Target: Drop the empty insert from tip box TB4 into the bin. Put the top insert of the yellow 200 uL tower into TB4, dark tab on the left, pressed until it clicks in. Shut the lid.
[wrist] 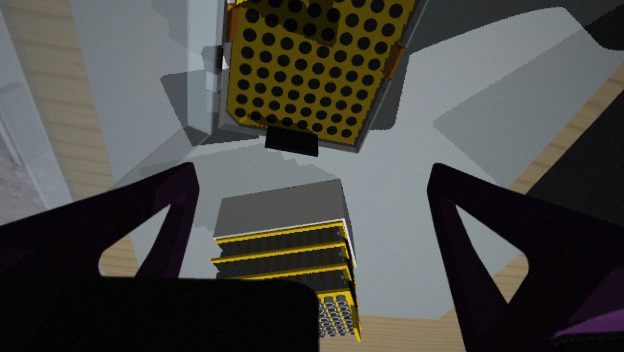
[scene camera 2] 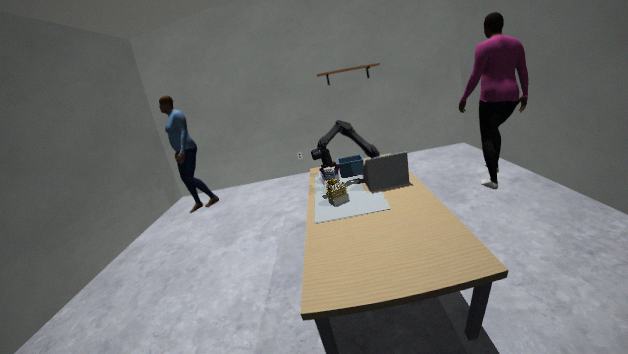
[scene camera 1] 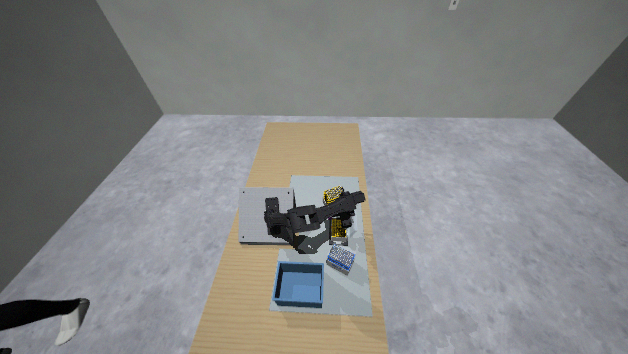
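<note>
TB4 [scene camera 1: 338,228] is open on the mat; in the wrist view its yellow insert [wrist: 300,76] with empty holes sits inside it. The clear lid [wrist: 200,75] stands open at its left there. A black tab [wrist: 291,142] is on TB4's near end. The yellow tower [scene camera 1: 333,195] [scene camera 2: 336,191] [wrist: 282,210] stands beyond TB4 in scene view 1, with several stacked inserts and tips in the top one; my camera housing hides part of it. My gripper [wrist: 313,175] is open and empty, with TB4 ahead of the fingertips. The blue bin [scene camera 1: 299,303] [scene camera 2: 351,166] is on the mat's near left in scene view 1.
A blue-and-white tip box [scene camera 1: 341,258] stands between TB4 and the bin's right side. A grey perforated panel [scene camera 1: 255,215] [scene camera 2: 387,172] is by the arm. The pale mat [scene camera 1: 350,300] [scene camera 2: 357,205] lies on the wooden table [scene camera 1: 310,150] [scene camera 2: 400,245]. Two people walk beyond the table.
</note>
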